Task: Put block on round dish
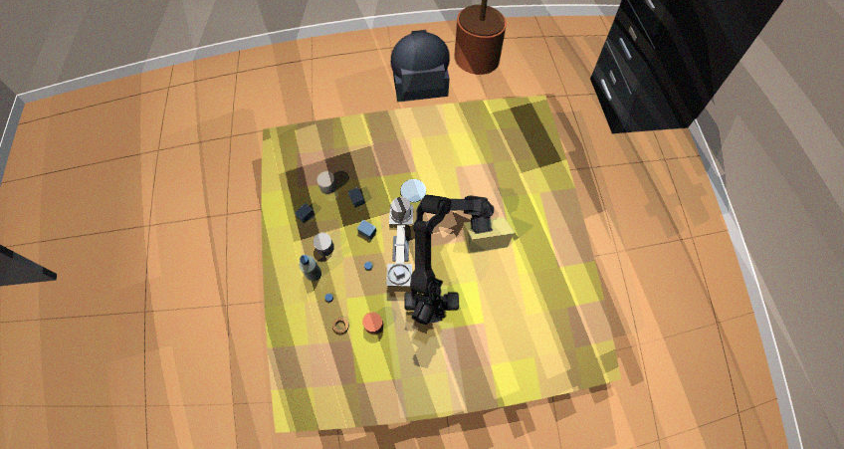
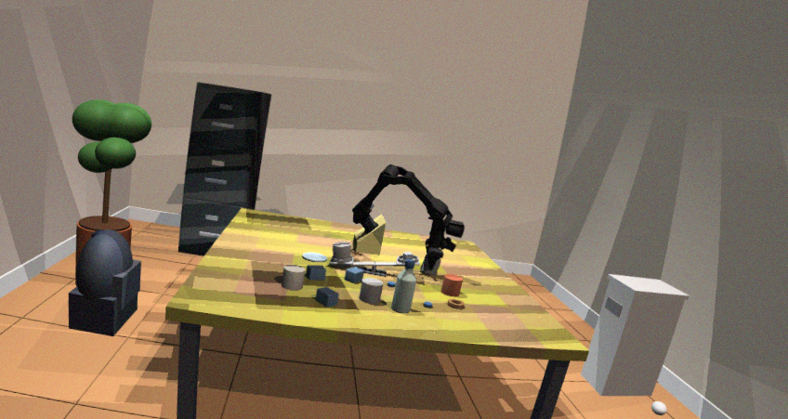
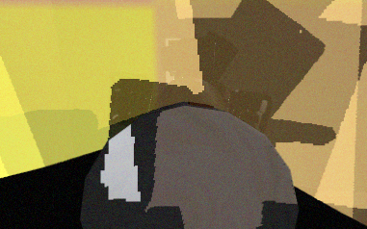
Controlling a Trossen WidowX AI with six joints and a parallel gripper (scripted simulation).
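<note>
Right now my gripper tip is 90 mm short of the grey block, 130 mm to the left of it and 60 mm below it. The rest, counted from my gripper tip: brown ring (340 mm ahead, 20 mm below); then pale blue round dish (40 mm behind, 480 mm to the right, 20 mm below).
</note>
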